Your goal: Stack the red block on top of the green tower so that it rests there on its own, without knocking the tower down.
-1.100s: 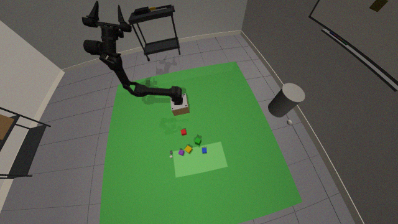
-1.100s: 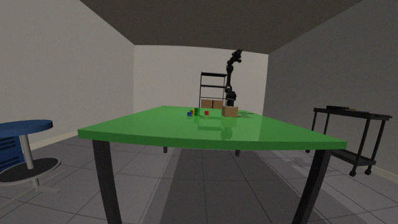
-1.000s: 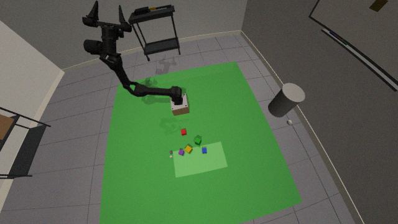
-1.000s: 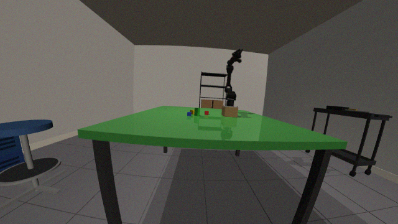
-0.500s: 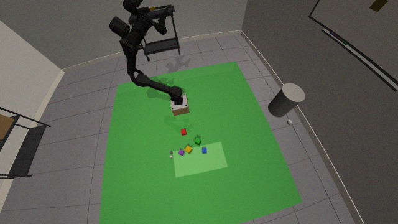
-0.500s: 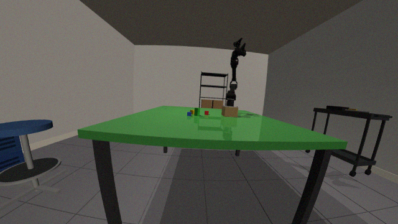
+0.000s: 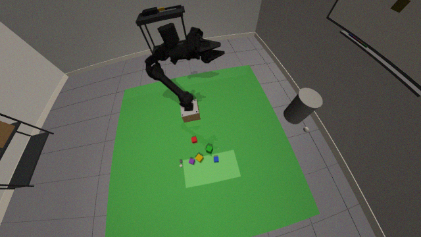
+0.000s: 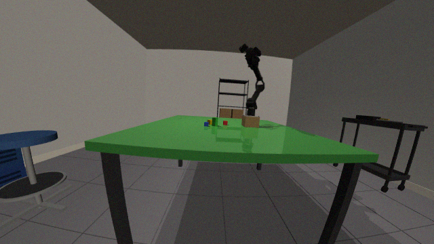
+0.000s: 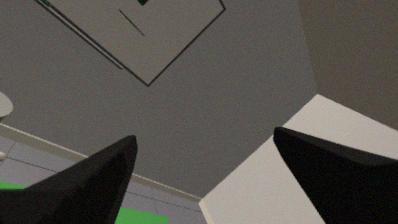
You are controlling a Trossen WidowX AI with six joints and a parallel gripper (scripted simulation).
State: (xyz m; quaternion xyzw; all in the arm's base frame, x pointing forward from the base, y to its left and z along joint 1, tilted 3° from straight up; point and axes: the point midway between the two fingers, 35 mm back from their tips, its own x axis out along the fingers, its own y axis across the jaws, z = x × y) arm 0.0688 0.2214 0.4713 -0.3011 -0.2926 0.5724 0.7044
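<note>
The red block lies 560 mm below my gripper tip, 190 mm to the right of it and 150 mm ahead of it. The rest, counted from my gripper tip: yellow block (560 mm below, 270 mm ahead, 150 mm to the right); then blue block (570 mm below, 280 mm ahead, 40 mm to the right); then purple block (570 mm below, 290 mm ahead, 200 mm to the right).
</note>
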